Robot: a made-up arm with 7 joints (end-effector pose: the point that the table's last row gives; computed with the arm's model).
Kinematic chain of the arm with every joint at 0, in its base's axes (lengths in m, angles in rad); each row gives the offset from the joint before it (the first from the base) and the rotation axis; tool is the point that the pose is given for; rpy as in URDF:
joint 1: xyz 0 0 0.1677 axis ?
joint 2: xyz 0 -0.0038 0.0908 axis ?
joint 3: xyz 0 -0.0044 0.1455 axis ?
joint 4: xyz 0 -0.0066 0.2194 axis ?
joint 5: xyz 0 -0.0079 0.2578 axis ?
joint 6: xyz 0 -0.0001 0.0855 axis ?
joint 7: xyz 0 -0.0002 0.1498 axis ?
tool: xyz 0 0 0 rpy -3.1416 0 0
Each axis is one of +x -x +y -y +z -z.
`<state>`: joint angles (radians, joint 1 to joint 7).
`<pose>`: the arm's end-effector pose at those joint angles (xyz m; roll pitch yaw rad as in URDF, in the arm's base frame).
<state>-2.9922 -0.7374 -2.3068 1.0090 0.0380 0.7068 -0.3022</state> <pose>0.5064 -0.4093 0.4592 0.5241 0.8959 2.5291</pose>
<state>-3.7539 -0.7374 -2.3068 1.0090 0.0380 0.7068 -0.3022</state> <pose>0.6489 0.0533 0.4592 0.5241 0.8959 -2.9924</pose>
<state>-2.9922 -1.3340 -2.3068 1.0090 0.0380 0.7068 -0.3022</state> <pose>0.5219 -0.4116 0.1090 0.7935 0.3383 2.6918</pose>
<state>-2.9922 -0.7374 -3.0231 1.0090 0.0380 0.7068 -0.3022</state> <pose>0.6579 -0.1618 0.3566 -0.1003 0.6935 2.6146</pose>
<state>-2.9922 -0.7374 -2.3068 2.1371 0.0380 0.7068 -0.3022</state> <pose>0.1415 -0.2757 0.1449 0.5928 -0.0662 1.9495</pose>
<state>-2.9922 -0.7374 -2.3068 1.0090 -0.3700 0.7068 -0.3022</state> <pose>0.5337 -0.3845 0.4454 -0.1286 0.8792 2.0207</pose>
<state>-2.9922 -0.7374 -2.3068 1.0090 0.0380 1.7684 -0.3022</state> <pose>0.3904 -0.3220 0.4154 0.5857 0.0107 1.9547</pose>
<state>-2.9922 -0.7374 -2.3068 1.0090 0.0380 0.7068 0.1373</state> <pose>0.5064 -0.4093 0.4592 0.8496 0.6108 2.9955</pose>
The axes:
joint 1: -z
joint 2: +y
joint 3: -z
joint 4: +y
joint 5: -z
joint 6: +y
joint 7: -z

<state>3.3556 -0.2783 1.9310 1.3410 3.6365 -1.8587 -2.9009</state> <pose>0.3218 0.2168 0.5044 0.1906 -0.2061 -2.0188</pose>
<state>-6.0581 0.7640 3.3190 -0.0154 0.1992 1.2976 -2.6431</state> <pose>0.4309 -0.0388 0.8875 -3.1200 -0.6058 -0.9322</pose>
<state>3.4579 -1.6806 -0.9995 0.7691 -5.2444 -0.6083 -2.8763</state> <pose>0.6172 -0.4862 0.2864 0.6375 1.1832 2.8572</pose>
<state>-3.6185 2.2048 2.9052 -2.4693 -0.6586 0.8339 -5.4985</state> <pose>0.1411 0.0493 -0.0648 0.1339 0.8190 -2.1569</pose>
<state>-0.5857 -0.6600 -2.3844 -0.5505 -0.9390 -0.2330 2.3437</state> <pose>-0.1530 -0.2993 1.0073 -3.0173 -0.2721 1.7056</pose>
